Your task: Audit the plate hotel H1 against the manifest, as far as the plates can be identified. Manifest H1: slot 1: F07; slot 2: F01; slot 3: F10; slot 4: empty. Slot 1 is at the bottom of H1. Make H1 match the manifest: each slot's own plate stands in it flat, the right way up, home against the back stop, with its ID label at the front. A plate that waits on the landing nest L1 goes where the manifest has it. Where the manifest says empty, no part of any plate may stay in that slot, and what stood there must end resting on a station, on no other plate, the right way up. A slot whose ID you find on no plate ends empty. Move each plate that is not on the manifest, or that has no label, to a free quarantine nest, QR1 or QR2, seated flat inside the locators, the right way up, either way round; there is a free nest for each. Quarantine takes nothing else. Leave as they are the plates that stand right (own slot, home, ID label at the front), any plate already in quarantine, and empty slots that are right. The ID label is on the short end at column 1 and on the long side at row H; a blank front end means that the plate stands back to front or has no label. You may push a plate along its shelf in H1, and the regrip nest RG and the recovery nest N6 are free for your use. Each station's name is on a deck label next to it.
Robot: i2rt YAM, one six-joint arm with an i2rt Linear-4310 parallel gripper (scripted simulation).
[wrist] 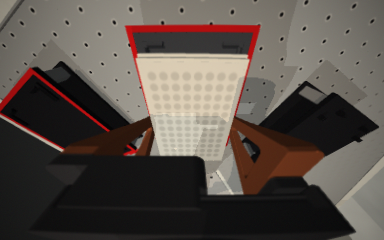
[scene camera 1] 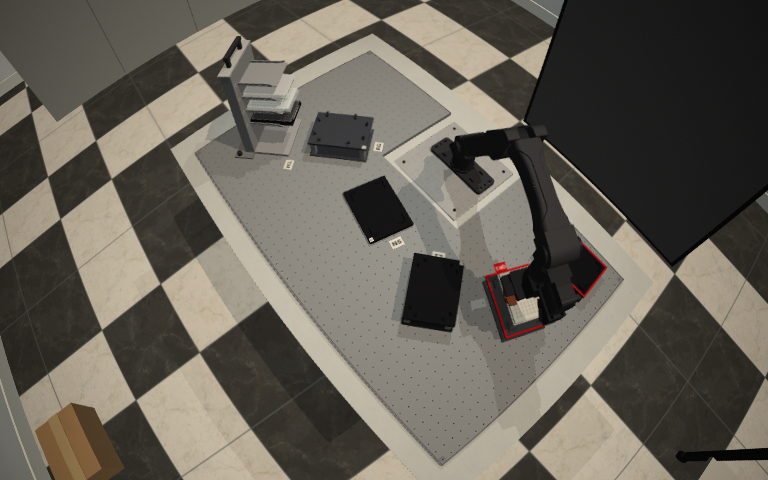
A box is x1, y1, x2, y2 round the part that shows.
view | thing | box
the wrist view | my gripper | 27, 116, 355, 239
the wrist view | white well plate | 135, 53, 249, 159
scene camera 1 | my gripper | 500, 264, 543, 305
